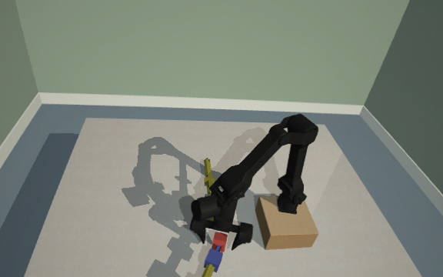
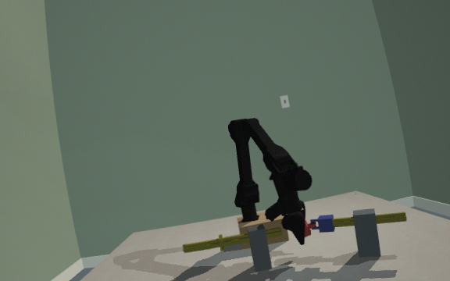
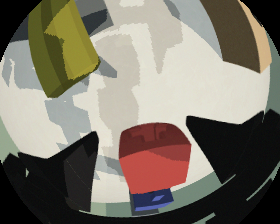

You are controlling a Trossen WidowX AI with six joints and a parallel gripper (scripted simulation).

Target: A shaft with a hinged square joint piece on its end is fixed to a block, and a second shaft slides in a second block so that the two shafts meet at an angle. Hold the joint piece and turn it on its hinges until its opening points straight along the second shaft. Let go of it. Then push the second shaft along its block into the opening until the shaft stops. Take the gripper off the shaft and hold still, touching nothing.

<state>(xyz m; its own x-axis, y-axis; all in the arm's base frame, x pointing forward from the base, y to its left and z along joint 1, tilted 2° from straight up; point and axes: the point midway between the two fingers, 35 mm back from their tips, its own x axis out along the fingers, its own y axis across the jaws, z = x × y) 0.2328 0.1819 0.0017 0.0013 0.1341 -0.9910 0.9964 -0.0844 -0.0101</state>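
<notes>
Right now the red square joint piece is 10 mm to the left of my gripper tip and 30 mm above it.
</notes>
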